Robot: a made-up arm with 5 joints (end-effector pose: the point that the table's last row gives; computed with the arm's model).
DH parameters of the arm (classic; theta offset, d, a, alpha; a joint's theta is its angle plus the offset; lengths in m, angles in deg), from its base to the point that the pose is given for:
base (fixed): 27.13 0 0.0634 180
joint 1: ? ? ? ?
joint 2: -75.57 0 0.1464 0
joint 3: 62.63 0 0.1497 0
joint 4: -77.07 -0.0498 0.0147 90
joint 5: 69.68 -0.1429 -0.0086 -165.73
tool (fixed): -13.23 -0.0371 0 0
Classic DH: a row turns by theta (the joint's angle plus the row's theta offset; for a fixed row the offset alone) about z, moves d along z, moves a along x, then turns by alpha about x.
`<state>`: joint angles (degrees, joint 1 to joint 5).
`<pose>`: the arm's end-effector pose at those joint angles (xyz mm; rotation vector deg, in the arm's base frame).
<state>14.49 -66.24 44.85 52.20 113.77</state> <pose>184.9 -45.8 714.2 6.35 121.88 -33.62</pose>
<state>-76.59 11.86 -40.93 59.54 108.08</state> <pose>168.5 322.2 772.1 -77.71 93.57 24.45</pose>
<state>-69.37 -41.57 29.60 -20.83 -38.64</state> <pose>179.1 178.6 835.9 -33.45 -78.04 -127.43</pose>
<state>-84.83 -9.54 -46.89 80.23 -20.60</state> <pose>136.5 223.0 831.9 -33.93 -140.82 -72.31</pose>
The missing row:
joint 1: 27.13 -0.5745 0.031 90
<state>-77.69 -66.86 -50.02 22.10 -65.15</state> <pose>72.7 -175.9 884.7 15.70 -8.32 -119.89</pose>
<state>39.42 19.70 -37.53 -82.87 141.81</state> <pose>190.9 -130.2 874.1 14.18 -19.16 -81.91</pose>
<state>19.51 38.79 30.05 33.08 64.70</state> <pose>263.1 -96.9 427.9 -67.94 -142.95 17.37</pose>
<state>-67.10 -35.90 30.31 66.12 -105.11</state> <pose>172.3 168.9 666.4 -131.08 -58.41 -24.44</pose>
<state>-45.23 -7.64 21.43 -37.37 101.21</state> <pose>287.9 202.4 783.0 -17.32 68.02 27.73</pose>
